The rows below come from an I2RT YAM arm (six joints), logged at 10 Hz.
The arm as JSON. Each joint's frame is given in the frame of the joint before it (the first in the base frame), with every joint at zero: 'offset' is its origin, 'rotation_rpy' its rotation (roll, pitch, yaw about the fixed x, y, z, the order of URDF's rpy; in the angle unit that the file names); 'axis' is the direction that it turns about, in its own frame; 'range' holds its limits. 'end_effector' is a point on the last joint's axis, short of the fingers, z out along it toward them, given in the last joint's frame.
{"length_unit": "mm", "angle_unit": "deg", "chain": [
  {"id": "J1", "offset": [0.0, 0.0, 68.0], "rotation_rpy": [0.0, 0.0, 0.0], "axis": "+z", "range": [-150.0, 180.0]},
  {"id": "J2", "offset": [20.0, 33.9, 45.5], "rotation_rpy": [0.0, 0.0, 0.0], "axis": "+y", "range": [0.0, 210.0]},
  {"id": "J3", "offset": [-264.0, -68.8, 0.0], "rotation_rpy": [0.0, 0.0, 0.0], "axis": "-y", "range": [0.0, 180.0]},
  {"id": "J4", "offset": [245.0, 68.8, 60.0], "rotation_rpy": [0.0, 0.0, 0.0], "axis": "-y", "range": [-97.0, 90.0]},
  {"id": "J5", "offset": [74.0, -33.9, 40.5], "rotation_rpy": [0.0, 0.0, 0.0], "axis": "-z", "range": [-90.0, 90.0]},
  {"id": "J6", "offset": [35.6, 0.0, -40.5], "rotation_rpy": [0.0, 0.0, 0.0], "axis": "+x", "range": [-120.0, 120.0]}
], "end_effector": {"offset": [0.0, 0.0, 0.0], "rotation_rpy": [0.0, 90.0, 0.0]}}
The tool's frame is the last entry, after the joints.
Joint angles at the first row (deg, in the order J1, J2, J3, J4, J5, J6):
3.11, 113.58, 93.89, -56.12, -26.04, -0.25
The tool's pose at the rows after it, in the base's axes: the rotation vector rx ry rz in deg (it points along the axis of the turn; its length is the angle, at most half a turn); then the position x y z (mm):
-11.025 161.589 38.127 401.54 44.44 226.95
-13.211 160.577 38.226 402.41 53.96 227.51
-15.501 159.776 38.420 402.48 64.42 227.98
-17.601 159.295 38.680 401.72 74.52 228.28
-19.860 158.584 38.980 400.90 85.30 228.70
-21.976 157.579 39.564 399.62 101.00 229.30
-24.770 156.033 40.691 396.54 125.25 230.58
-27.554 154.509 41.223 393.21 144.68 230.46
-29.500 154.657 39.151 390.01 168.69 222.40
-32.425 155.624 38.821 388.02 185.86 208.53
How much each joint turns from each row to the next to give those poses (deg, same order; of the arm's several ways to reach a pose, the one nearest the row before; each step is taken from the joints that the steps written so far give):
0.99, 0.00, 0.00, 0.68, 0.00, 0.00
1.33, 0.00, 0.00, 1.14, 0.00, 0.00
1.47, 0.00, 0.00, 0.89, 0.00, 0.00
1.42, 0.00, 0.00, 0.55, 0.00, 0.02
1.50, 0.00, 0.00, 0.74, -0.02, 0.02
2.19, 0.00, -0.05, 1.38, 0.02, 0.90
3.37, 0.00, -0.02, 2.14, 0.02, 1.70
2.71, 0.04, -0.24, 2.08, 0.28, 0.90
3.41, 1.25, -0.04, 1.99, 2.52, 1.64
2.27, 2.03, 0.00, 0.96, 0.59, -0.02

